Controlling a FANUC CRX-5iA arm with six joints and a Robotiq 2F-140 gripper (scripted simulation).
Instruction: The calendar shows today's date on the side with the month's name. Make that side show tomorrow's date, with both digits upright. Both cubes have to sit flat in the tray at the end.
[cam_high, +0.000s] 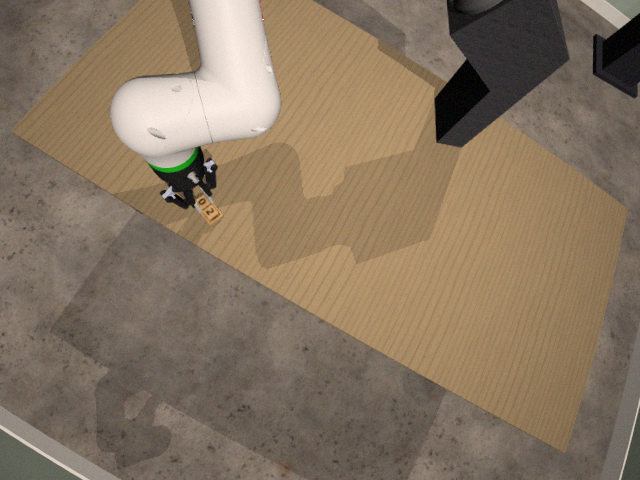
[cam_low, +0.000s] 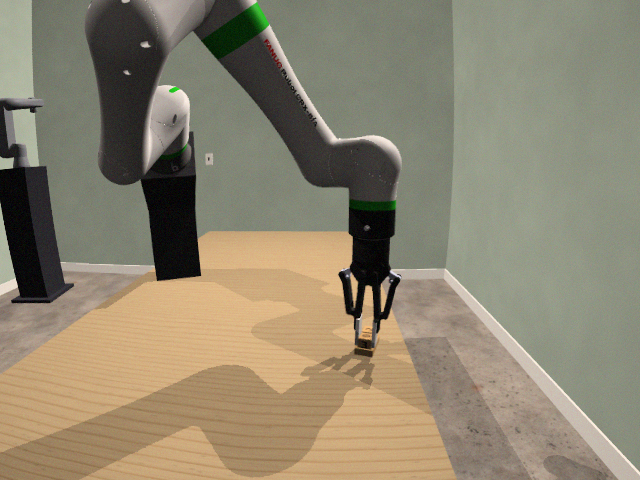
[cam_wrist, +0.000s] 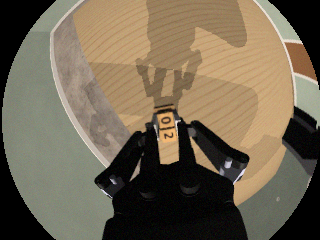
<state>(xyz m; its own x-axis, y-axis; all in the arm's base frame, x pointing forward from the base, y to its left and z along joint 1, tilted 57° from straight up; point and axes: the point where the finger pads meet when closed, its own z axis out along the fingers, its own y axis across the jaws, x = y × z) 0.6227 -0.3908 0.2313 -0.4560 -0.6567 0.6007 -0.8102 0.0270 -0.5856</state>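
Now: the wooden tray 4 cm below my hand, 1 cm to the left of it and 1 cm ahead of it.
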